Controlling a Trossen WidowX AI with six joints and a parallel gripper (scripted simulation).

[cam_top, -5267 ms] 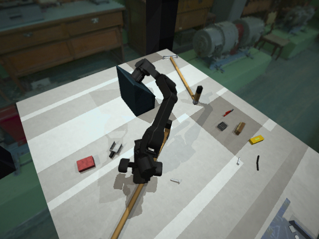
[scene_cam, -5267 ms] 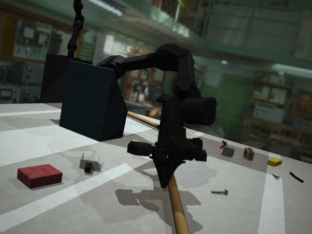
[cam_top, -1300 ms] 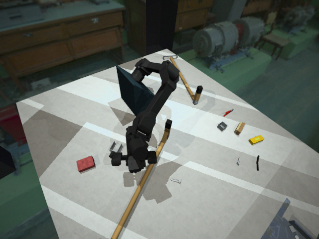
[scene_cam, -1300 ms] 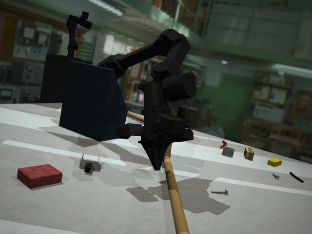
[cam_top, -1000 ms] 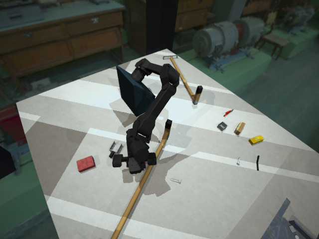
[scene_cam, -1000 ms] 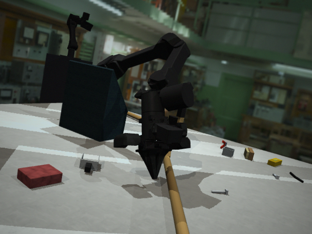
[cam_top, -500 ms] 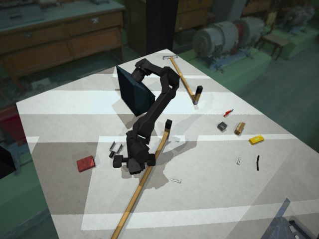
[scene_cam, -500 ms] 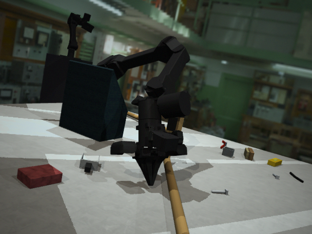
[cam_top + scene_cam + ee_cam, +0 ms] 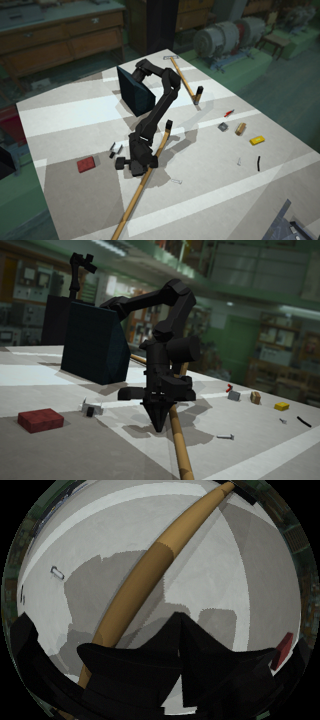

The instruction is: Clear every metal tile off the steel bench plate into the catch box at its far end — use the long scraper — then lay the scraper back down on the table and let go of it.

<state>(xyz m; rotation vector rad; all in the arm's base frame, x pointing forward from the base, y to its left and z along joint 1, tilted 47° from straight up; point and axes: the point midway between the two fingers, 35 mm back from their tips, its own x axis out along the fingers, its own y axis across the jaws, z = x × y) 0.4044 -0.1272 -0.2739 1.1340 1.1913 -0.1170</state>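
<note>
Now: gripper tip 60 mm below the long scraper and 40 mm short of it. The rest, counted from my gripper tip: grey box 570 mm to the left, 100 mm ahead; grey bracket 180 mm behind, 20 mm to the right; red block 200 mm behind, 160 mm to the right.
</note>
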